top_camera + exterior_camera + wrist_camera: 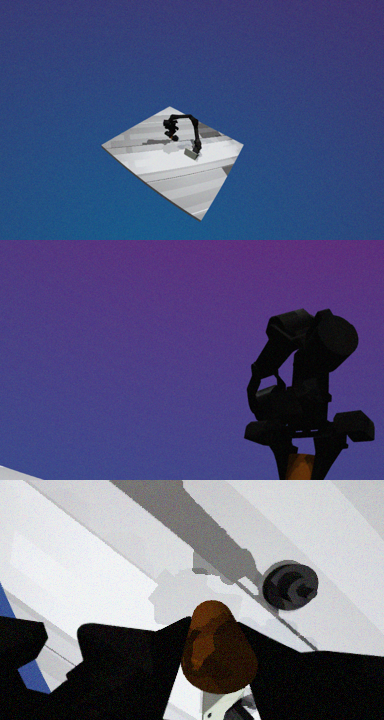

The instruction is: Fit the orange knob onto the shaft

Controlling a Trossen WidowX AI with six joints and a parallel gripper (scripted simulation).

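The dark round pedestal lies 150 mm to the right of my gripper tip, 110 mm below it and 30 mm ahead of it. From my gripper tip the other things lie so: orange knob (20 mm above).
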